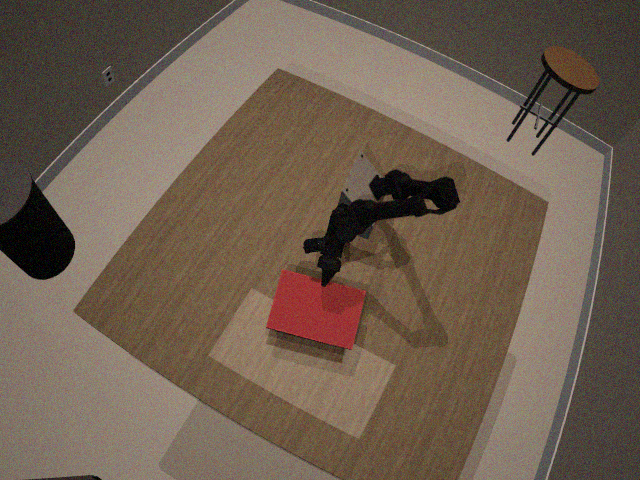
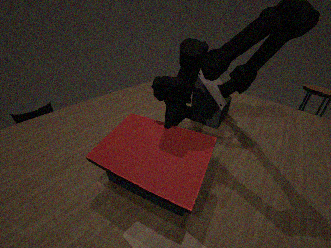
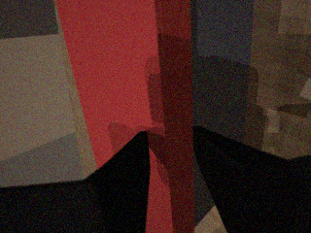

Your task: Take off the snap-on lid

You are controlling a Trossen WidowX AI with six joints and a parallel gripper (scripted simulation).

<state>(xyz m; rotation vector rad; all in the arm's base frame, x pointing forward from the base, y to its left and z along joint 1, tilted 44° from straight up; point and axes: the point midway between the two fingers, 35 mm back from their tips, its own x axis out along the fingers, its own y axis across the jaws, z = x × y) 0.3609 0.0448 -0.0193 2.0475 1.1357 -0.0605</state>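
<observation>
Now: the red lid 7 cm ahead of my gripper tip, 2 cm to the left of it and 1 cm below it. From my gripper tip the other things lie so: storage box: 7 cm ahead, 2 cm to the left, 6 cm below.
</observation>
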